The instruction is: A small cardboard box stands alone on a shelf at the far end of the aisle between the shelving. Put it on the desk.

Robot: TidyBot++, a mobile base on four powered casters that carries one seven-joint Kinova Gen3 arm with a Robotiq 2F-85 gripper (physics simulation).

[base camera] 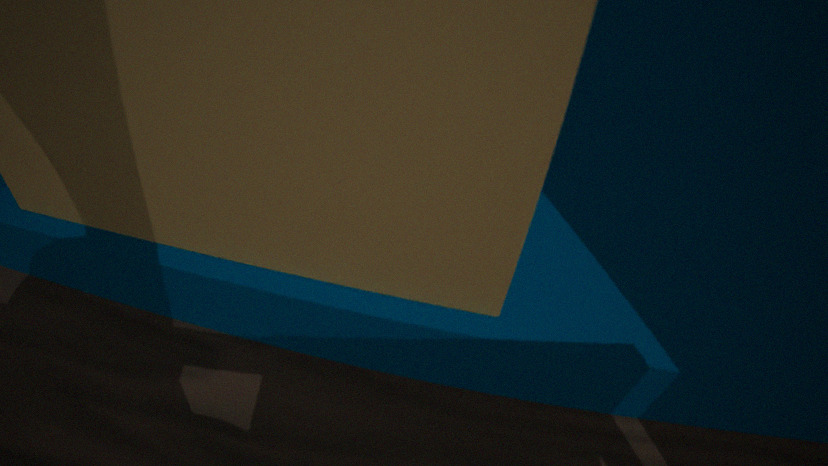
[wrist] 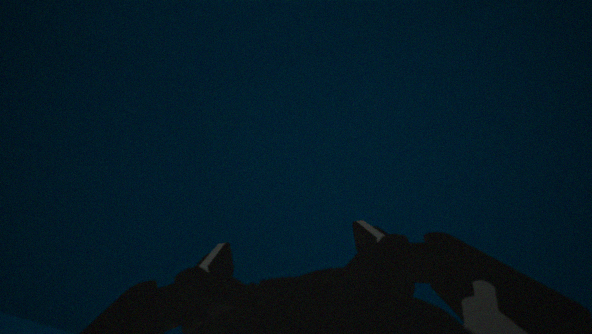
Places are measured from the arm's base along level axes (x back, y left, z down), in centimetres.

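Pixels of known places: gripper, fingertip midpoint: (wrist: 293, 245).
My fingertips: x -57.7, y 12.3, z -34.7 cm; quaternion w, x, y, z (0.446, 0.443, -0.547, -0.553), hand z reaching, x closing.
Observation:
For each thing: its top centre in the pictures, then the offset to it from my fingertips. "spot": a spot on its surface instead. Level surfaces: height alone.
- flat tan cardboard face, surface spot: (base camera: 347, 144) spot: dx +24.1, dy -9.9, dz +54.0 cm
- blue shelf base, its level: dz +66.7 cm
- Dark brown floor, its level: dz +74.3 cm
- light patch, surface spot: (base camera: 223, 396) spot: dx +30.3, dy -0.1, dz +74.3 cm
My gripper (wrist: 293, 245) is open and empty, its two fingers wide apart low in the wrist view, in front of a dark blue surface. The small cardboard box does not show in the wrist view. In the base camera view a flat tan cardboard face (base camera: 347, 144) fills much of the upper left and middle, very close, its lower edge over a blue shelf base (base camera: 579, 289). I cannot tell whether it is the small box or a bigger one. The desk does not show in either view.
A dark blue panel (base camera: 724, 173) (wrist: 300, 125) stands at the right of the base camera view and behind the fingers in the wrist view. Dark brown floor (base camera: 115, 416) with shadows and a light patch (base camera: 223, 396) runs along the foot of the blue base.

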